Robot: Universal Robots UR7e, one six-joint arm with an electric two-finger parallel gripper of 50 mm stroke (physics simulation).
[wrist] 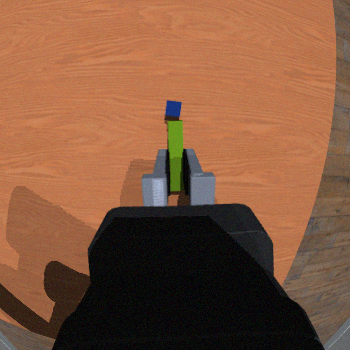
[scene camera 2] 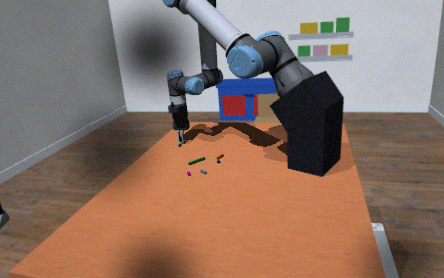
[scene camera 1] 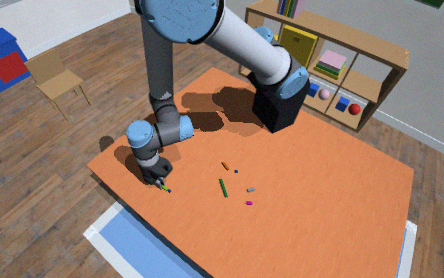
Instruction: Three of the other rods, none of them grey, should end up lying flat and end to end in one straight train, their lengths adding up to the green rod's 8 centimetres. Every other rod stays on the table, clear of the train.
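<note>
My gripper is shut on a lime green rod, which points away from the wrist. A small blue cube-like rod lies just past the lime rod's far end, nearly in line and slightly turned. The long green rod lies farther in on the table. An orange rod lies near a second small blue rod. A grey rod and a magenta rod lie apart from each other.
The orange table bears all the rods. Its edge runs close to the gripper, on the right in the wrist view. The arm's black base stands on the table. A wooden shelf unit stands behind it.
</note>
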